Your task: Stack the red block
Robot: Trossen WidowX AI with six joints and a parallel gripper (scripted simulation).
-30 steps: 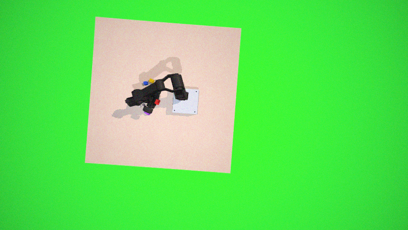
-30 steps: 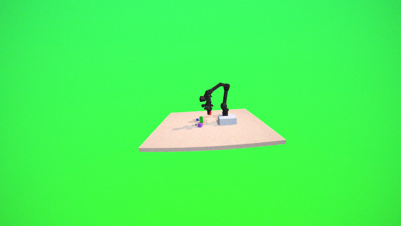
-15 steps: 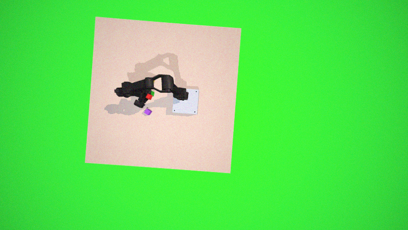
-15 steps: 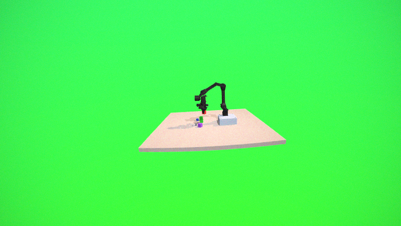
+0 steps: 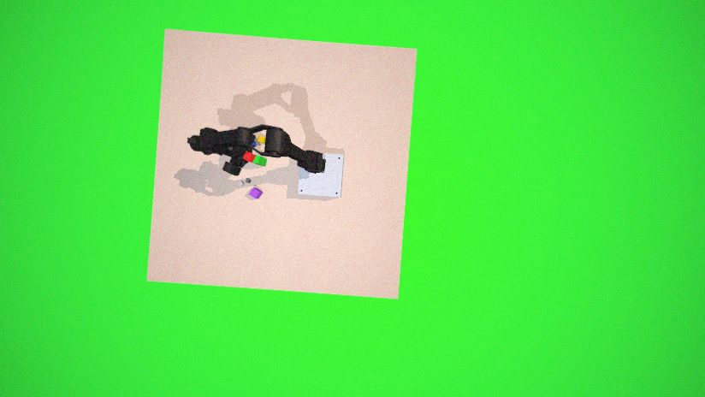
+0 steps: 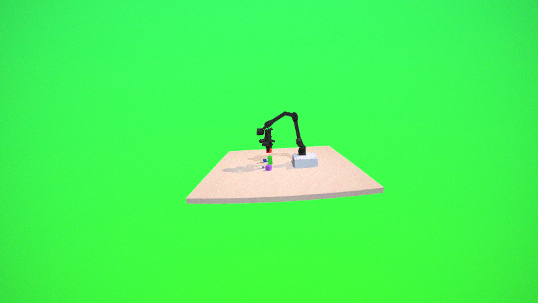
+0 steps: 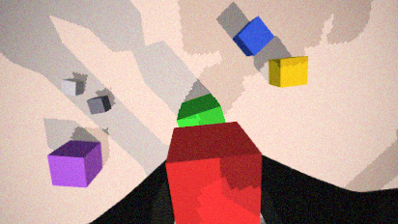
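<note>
The blue cube is 11 cm below my gripper tip, 8 cm to the right of it and 5 cm ahead of it. Round my gripper tip: yellow cube (11 cm to the right, 11 cm below, 1 cm ahead); purple cube (16 cm to the left, 10 cm below); red block (1 cm above).
</note>
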